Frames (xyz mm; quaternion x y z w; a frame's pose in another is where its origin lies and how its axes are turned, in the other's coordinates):
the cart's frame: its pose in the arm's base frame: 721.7 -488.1 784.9 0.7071 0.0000 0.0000 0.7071
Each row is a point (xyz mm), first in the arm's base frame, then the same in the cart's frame.
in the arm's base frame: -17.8 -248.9 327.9
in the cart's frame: -739.5 -457.0 -239.2
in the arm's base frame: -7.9 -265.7 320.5
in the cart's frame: -729.6 -464.4 -222.4
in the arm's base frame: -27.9 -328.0 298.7
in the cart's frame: -749.6 -486.2 -160.1
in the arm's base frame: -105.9 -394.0 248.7
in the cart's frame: -827.6 -536.2 -94.1
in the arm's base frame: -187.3 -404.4 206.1
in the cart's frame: -909.0 -578.8 -83.7
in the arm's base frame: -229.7 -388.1 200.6
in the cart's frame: -951.4 -584.3 -100.0
